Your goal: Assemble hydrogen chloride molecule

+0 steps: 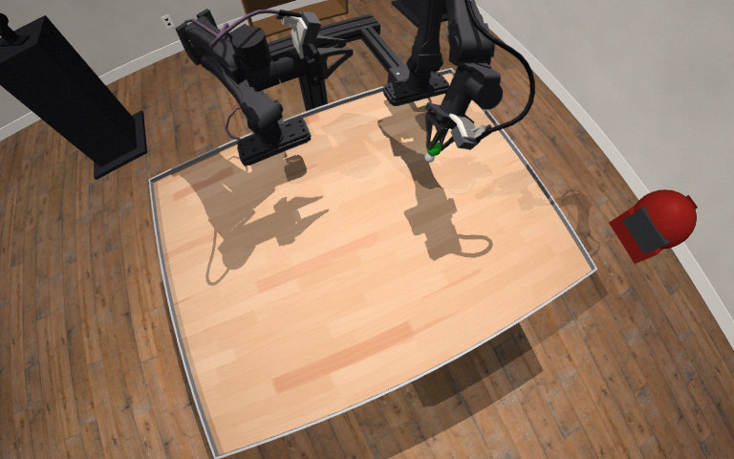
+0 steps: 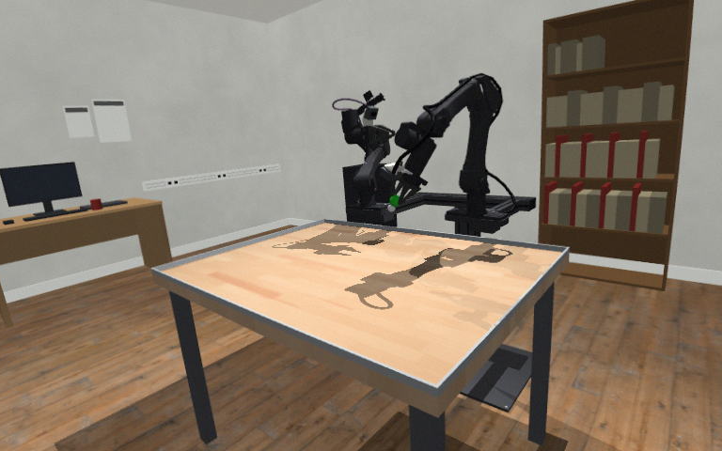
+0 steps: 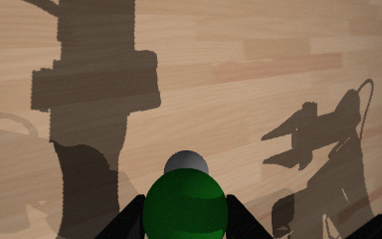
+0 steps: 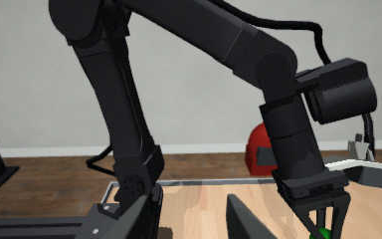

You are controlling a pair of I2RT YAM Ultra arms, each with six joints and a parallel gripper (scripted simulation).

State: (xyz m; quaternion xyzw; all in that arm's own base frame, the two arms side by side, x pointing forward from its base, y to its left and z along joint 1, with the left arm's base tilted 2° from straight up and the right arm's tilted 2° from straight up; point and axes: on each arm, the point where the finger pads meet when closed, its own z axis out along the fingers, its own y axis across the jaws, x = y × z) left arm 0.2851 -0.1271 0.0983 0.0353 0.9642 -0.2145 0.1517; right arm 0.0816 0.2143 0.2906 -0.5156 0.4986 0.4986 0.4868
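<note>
The grey peg lies 10 mm to the right of my left hand and 20 mm below it. Also, from my left hand: green ball (10 mm below); then white ball (10 mm ahead, 20 mm to the right, 30 mm below).
</note>
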